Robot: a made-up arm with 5 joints. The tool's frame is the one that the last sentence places.
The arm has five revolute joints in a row. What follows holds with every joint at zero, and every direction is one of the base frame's.
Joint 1 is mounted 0.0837 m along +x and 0.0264 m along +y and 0.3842 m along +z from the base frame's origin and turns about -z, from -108.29 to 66.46 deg.
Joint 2 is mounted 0.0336 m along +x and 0.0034 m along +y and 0.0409 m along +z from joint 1 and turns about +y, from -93.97 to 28.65 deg.
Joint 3 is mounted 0.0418 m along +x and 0.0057 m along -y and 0.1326 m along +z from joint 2 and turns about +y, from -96.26 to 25.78 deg.
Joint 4 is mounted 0.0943 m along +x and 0.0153 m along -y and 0.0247 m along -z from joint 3 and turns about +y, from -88.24 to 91.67 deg.
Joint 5 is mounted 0.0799 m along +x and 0.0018 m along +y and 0.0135 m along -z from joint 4 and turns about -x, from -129.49 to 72.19 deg.
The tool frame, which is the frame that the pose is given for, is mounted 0.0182 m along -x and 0.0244 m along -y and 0.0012 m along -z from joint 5; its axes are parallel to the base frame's.
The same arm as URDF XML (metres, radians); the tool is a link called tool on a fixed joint. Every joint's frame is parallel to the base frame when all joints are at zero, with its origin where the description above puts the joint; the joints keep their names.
<robot name="arm">
  <joint name="tool_joint" type="fixed">
    <parent link="link5"/>
    <child link="tool"/>
    <origin xyz="-0.0182 -0.0244 -0.0012"/>
  </joint>
  <joint name="joint 5" type="revolute">
    <parent link="link4"/>
    <child link="link5"/>
    <origin xyz="0.0799 0.0018 -0.0135"/>
    <axis xyz="-1 0 0"/>
    <limit lower="-2.2600" upper="1.2600"/>
  </joint>
  <joint name="joint 4" type="revolute">
    <parent link="link3"/>
    <child link="link4"/>
    <origin xyz="0.0943 -0.0153 -0.0247"/>
    <axis xyz="0 1 0"/>
    <limit lower="-1.5401" upper="1.5999"/>
  </joint>
  <joint name="joint 3" type="revolute">
    <parent link="link2"/>
    <child link="link3"/>
    <origin xyz="0.0418 -0.0057 0.1326"/>
    <axis xyz="0 1 0"/>
    <limit lower="-1.6801" upper="0.4499"/>
  </joint>
  <joint name="joint 2" type="revolute">
    <parent link="link1"/>
    <child link="link2"/>
    <origin xyz="0.0336 0.0034 0.0409"/>
    <axis xyz="0 1 0"/>
    <limit lower="-1.6401" upper="0.5000"/>
  </joint>
  <joint name="joint 1" type="revolute">
    <parent link="base"/>
    <child link="link1"/>
    <origin xyz="0.0837 0.0264 0.3842"/>
    <axis xyz="0 0 -1"/>
    <limit lower="-1.8900" upper="1.1599"/>
  </joint>
  <link name="base"/>
  <link name="link1"/>
  <link name="link2"/>
  <link name="link3"/>
  <link name="link4"/>
  <link name="link5"/>
  <link name="tool"/>
</robot>

